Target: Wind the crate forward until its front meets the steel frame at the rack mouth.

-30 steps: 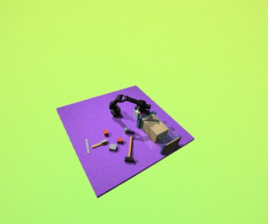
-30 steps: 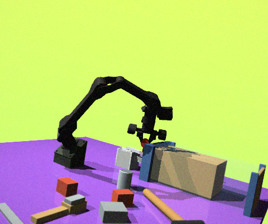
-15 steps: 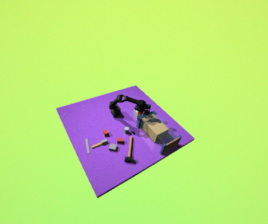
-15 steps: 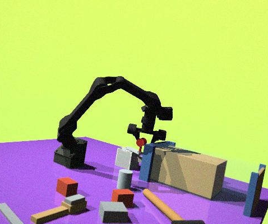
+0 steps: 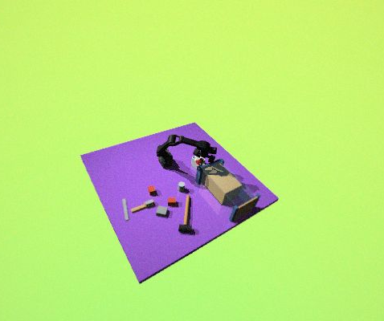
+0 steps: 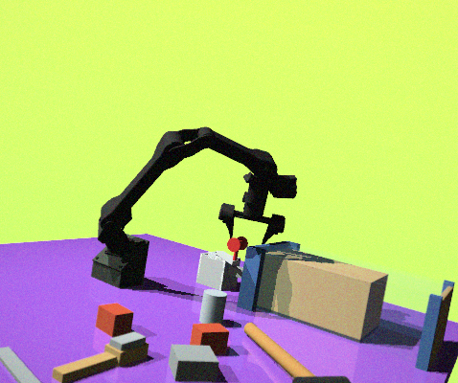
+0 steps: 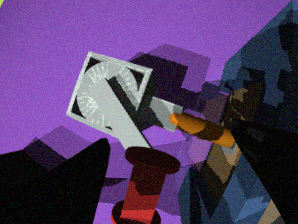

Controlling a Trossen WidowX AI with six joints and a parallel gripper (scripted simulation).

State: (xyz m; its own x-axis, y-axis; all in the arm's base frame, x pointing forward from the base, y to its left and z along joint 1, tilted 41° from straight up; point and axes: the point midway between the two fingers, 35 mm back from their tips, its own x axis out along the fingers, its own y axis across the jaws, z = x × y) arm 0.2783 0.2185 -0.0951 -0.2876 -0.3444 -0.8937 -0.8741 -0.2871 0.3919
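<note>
My gripper tip is 5 cm to the left of the red knob and 2 cm above it. The rest, counted from my gripper tip: grey winch: 10 cm behind, 12 cm below; grey block: 21 cm ahead, 53 cm to the right, 13 cm below; winch handle: 3 cm behind, 2 cm to the right, 5 cm below.
</note>
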